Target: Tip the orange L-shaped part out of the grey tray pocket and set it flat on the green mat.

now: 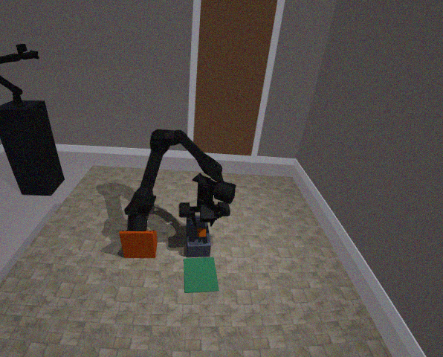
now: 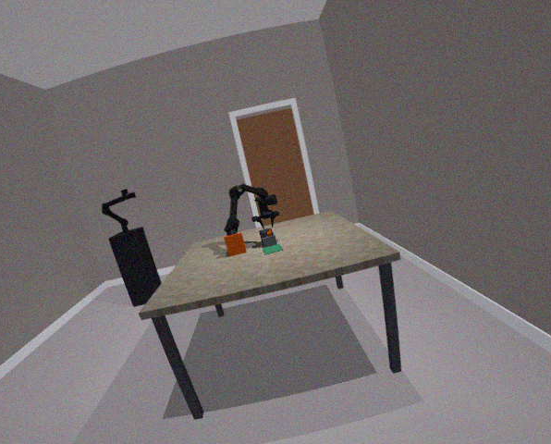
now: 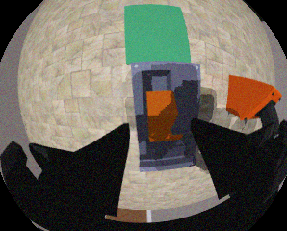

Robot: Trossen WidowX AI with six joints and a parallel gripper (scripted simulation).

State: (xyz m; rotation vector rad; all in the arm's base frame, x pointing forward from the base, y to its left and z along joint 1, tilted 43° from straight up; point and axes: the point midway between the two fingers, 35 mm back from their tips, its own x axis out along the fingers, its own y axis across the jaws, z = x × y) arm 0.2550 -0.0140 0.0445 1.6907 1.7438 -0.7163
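Right now my gripper tip is 7 cm above the orange L-shaped part, 4 cm to the right of it and 2 cm past it. Also, from my gripper tip: green mat 14 cm to the right, 12 cm below, 1 cm behind.
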